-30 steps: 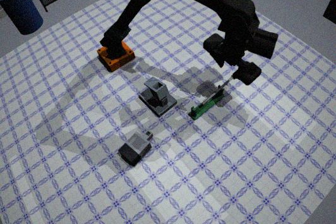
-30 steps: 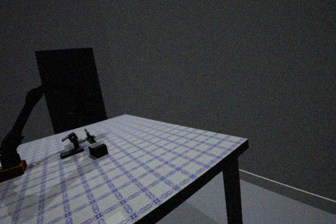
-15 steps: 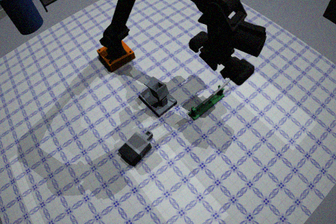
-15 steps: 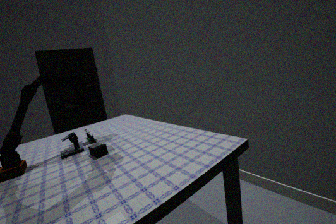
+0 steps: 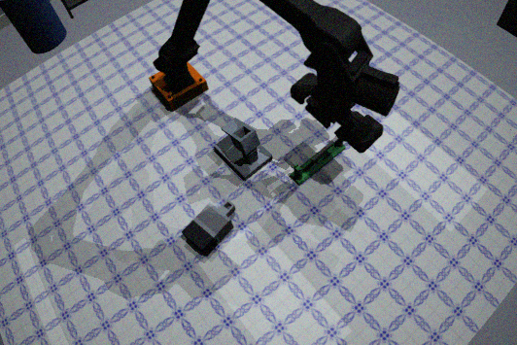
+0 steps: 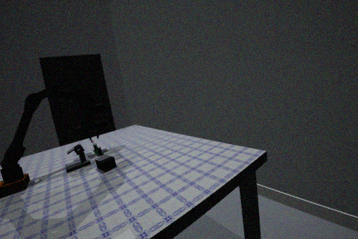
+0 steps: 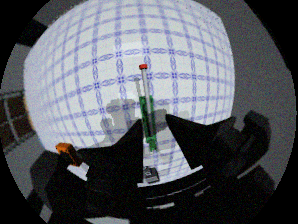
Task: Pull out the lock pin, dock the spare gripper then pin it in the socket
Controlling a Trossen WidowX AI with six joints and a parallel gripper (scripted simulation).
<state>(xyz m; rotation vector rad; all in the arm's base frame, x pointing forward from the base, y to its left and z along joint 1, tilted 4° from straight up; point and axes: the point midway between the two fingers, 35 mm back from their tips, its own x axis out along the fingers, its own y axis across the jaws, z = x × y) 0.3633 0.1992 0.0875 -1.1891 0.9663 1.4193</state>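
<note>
My gripper tip is 4 cm to the left of the green cradle and 5 cm above it. Round my gripper tip: socket 9 cm behind, 16 cm to the right, 2 cm below; dark spare gripper 2 cm ahead, 30 cm to the right, 5 cm below.
</note>
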